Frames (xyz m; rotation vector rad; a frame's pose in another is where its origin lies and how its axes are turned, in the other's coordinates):
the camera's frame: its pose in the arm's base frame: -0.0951 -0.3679 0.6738 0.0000 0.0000 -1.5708
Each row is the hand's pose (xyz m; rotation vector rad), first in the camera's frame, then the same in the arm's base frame.
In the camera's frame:
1: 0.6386 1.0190 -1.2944 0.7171 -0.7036 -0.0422
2: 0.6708 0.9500 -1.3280 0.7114 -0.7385 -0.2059
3: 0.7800 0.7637 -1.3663 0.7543 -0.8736 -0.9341
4: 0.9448 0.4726 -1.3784 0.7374 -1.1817 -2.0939
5: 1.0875 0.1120 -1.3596 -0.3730 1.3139 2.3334
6: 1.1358 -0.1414 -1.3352 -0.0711 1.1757 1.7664
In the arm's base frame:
1: 0.9239 -1.0065 -0.6206 0.0106 -1.1136 -1.4664
2: 0.8549 -1.0387 -0.6542 -0.0217 -1.1622 -1.6194
3: 0.6686 -1.1479 -0.6925 -0.1062 -1.4493 -2.2724
4: 0.3775 -1.3127 -0.7046 0.3090 1.3347 2.0230
5: 0.0169 -1.4554 -0.6858 0.5251 0.9414 0.9664
6: -0.2365 -1.5037 -0.6614 0.6746 0.7614 0.3548

